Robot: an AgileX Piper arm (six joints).
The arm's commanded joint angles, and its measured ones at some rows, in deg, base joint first. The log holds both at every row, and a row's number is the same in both.
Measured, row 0:
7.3, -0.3, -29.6, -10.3, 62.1, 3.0
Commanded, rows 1 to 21:
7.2, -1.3, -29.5, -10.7, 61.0, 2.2
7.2, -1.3, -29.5, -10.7, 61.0, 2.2
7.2, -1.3, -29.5, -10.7, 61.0, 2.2
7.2, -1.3, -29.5, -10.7, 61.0, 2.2
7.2, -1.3, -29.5, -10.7, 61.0, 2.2
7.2, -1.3, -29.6, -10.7, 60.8, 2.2
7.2, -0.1, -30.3, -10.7, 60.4, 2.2
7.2, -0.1, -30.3, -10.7, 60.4, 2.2
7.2, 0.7, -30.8, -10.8, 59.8, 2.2
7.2, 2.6, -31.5, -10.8, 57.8, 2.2
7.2, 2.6, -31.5, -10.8, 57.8, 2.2
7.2, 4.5, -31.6, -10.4, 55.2, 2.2
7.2, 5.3, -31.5, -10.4, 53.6, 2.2
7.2, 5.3, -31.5, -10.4, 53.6, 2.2
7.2, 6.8, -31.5, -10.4, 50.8, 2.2
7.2, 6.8, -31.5, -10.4, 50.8, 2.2
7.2, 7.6, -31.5, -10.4, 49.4, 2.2
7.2, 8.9, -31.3, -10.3, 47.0, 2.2
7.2, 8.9, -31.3, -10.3, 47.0, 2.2
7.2, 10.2, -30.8, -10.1, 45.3, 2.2
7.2, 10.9, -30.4, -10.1, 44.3, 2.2
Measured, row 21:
7.3, 9.3, -31.0, -10.1, 48.0, 2.6
